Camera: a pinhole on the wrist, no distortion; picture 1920 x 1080 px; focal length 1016.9 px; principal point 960.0 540.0 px. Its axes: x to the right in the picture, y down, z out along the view. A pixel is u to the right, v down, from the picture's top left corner.
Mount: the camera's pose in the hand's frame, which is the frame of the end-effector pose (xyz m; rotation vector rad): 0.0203 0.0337 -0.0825 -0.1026 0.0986 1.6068
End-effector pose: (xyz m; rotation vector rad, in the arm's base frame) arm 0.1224 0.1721 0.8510 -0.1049 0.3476 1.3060
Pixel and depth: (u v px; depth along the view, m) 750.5 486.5 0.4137
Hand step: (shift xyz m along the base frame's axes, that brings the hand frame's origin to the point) 0.0719 0.1321 0.3065
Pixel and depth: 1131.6 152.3 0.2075
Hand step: -0.0496 0.1478 0.0938
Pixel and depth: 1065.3 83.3 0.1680
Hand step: -0.0356 0.1293 0.0571
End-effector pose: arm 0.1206 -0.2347 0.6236 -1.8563 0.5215 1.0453
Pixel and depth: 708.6 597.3 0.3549
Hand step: -0.1176 0.2479 -0.0597
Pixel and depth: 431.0 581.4 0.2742
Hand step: -0.0335 0.2171 -0.0201
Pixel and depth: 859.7 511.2 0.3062
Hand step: -0.1148 0.1759 -0.0959
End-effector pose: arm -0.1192 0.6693 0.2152 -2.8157 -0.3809 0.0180
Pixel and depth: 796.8 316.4 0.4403
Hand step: 0.1006 0.1151 -0.3506
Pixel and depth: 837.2 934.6 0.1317
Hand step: -0.0239 -0.0235 -0.0584
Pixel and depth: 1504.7 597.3 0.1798
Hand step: 0.0402 -0.1137 -0.1244
